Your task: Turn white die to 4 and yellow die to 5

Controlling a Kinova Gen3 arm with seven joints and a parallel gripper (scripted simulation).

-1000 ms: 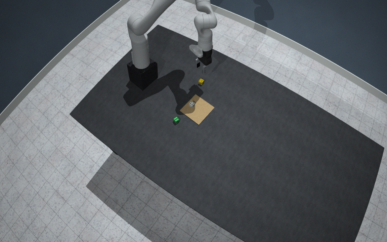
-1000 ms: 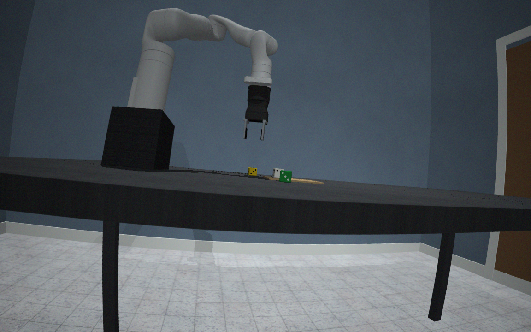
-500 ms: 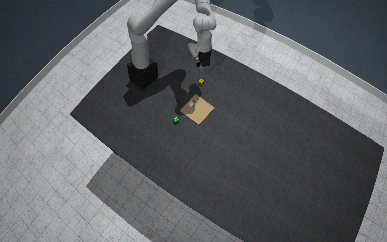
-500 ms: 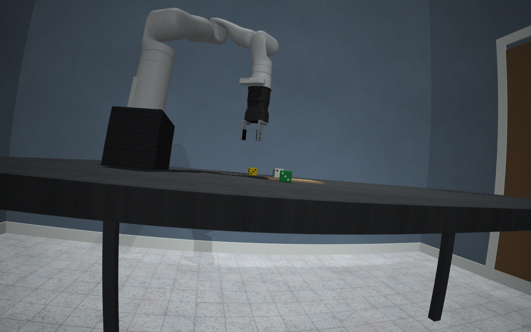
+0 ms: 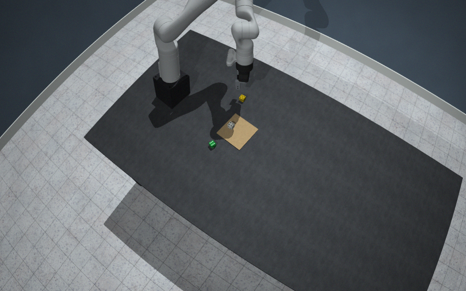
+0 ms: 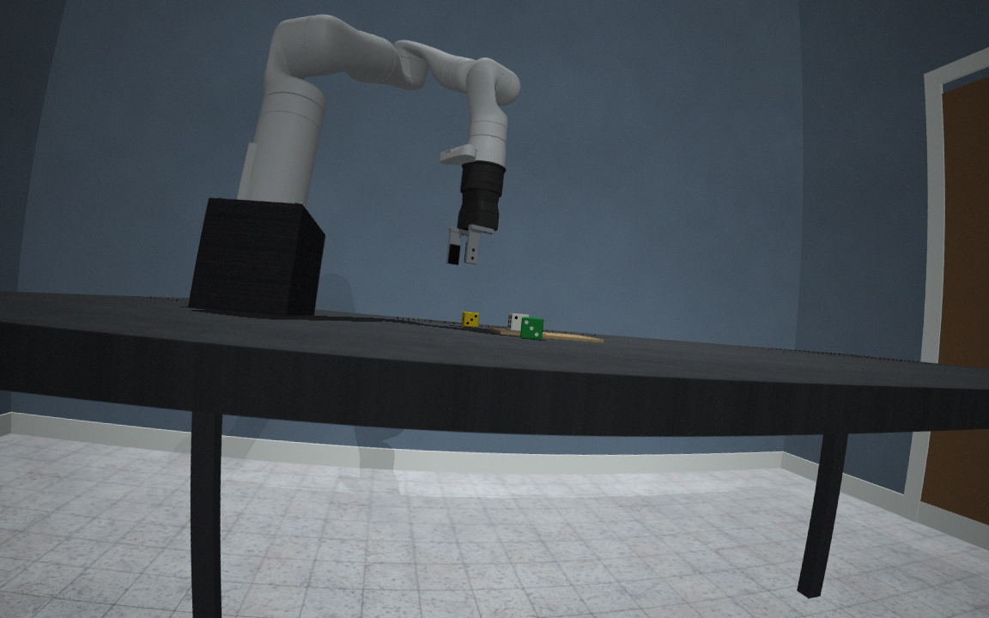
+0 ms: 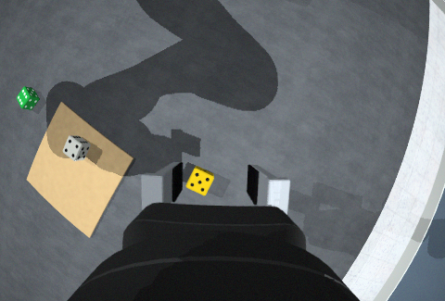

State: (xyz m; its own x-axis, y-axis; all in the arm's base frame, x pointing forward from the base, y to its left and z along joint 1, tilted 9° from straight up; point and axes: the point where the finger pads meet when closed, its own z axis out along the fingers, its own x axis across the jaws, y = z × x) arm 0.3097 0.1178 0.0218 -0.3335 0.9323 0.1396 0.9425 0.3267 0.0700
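My hand is 110 mm above the yellow die, 20 mm short of it and 10 mm to the left of it. Round my hand: green die 300 mm to the right, 110 mm below, 20 mm ahead; then white die 170 mm to the right, 110 mm below, 50 mm ahead; then tan mat 180 mm to the right, 120 mm below, 90 mm ahead.
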